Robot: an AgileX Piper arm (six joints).
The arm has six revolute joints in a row. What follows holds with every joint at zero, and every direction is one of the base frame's. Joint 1 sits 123.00 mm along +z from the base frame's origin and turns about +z. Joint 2 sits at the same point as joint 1 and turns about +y. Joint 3 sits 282.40 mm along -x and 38.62 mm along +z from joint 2 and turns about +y. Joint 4 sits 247.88 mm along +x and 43.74 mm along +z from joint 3 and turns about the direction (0.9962, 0, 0.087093). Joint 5 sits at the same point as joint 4 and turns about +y. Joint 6 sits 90.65 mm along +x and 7.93 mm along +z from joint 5 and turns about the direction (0.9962, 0, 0.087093). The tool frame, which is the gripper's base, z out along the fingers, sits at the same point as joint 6; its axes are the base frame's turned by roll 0.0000, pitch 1.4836 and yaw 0.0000 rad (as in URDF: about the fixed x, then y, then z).
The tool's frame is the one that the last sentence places.
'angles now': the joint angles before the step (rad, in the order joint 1, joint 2, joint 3, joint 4, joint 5, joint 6). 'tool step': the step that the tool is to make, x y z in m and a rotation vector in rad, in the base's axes. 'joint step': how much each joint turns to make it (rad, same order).
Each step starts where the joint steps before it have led.
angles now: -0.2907 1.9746 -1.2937 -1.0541 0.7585 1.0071
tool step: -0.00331 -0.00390 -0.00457 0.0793 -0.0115 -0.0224
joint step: -0.0246 0.0000 0.0001 0.1030 -0.0320 -0.0524
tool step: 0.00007 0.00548 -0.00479 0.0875 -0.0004 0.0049
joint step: -0.0020 0.0000 -0.0001 0.1273 -0.0236 -0.0823
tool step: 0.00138 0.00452 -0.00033 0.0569 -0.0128 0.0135
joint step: 0.0000 -0.0045 -0.0026 0.0889 -0.0215 -0.0626
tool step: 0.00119 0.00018 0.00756 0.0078 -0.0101 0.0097
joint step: -0.0016 -0.0121 -0.0147 0.0327 0.0048 -0.0386
